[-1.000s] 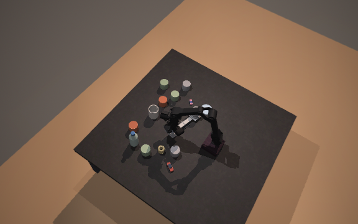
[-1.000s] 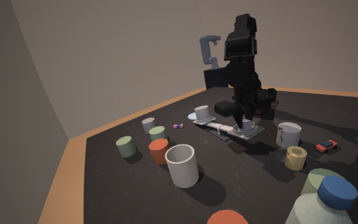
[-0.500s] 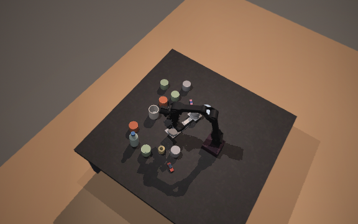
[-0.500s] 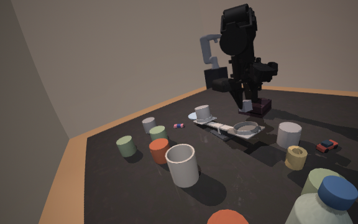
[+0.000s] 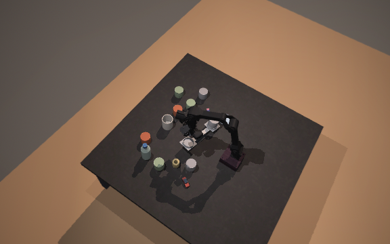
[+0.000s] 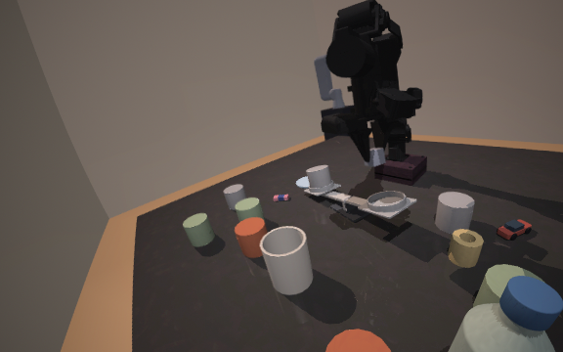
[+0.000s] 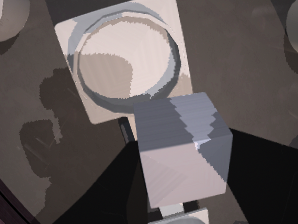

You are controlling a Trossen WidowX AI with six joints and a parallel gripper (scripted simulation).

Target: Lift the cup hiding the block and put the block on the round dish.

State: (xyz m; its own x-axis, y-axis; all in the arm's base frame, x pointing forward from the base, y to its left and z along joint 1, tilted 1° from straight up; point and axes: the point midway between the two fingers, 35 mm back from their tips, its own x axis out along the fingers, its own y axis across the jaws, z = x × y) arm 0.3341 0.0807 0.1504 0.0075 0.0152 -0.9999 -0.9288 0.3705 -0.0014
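My gripper tip is 34 cm to the left of the pale round dish, 17 cm above it and 13 cm past it. From my gripper tip the other things lie so: white mug 22 cm ahead, 13 cm below, 5 cm to the right; then yellow tape ring 18 cm to the left, 15 cm below; then blue-capped bottle 23 cm to the left, 21 cm ahead, 6 cm below.
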